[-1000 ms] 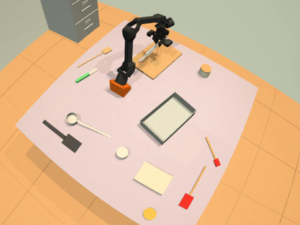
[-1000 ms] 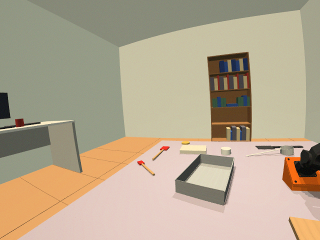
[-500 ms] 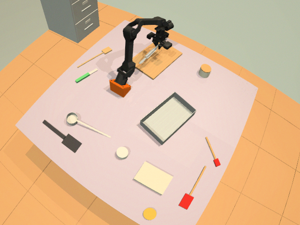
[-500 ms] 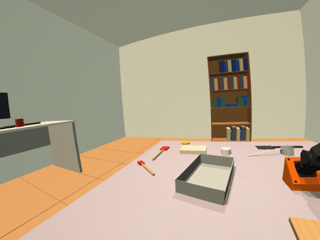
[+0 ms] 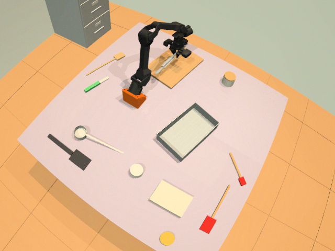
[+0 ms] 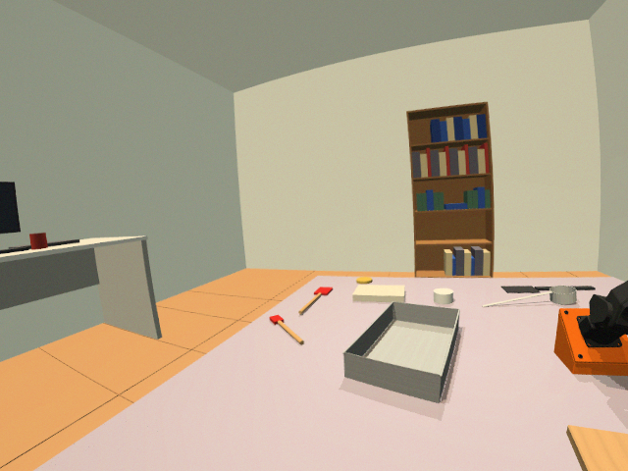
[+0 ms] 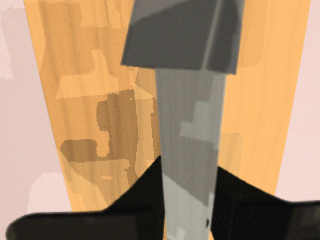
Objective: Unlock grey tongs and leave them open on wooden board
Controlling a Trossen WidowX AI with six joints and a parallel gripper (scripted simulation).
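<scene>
Now: gripper tip 7 cm above the wooden board. The rest, counted from my gripper tip: tongs arm (1 cm behind, 7 cm to the right, 2 cm above); green-handled tool (32 cm behind, 41 cm to the right, 7 cm below); roasting tin (32 cm ahead, 41 cm to the right, 5 cm below).
</scene>
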